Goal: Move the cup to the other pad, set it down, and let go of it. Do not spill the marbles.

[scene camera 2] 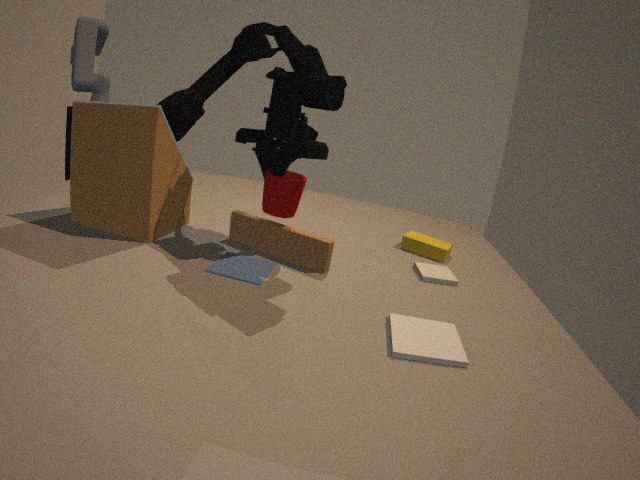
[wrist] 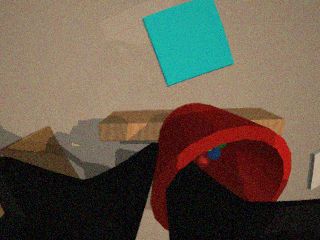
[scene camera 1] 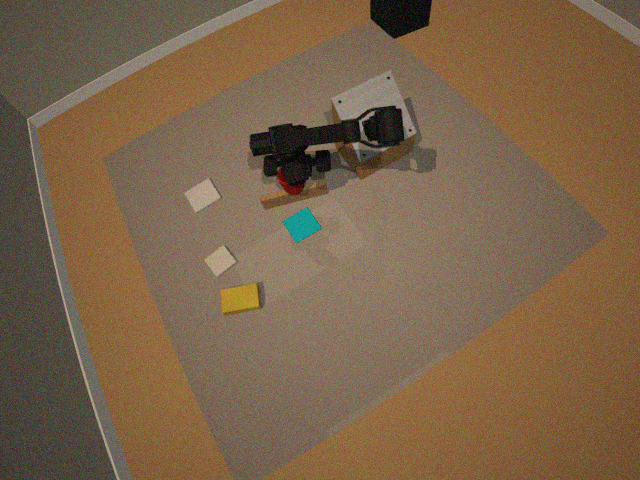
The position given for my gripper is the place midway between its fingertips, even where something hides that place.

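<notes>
Scene camera 2 shows my gripper [scene camera 2: 271, 188], a red cup [scene camera 2: 281, 195], a wooden bar [scene camera 2: 309, 250], a light blue pad [scene camera 2: 230, 265] and a yellow block [scene camera 2: 415, 242]. Scene camera 1 shows the yellow block [scene camera 1: 239, 299], a teal pad [scene camera 1: 302, 224] and my gripper [scene camera 1: 301, 179]. The wrist view gives the red cup [wrist: 255, 164] and my gripper [wrist: 162, 150]; the yellow block is out of frame in the wrist view.
</notes>
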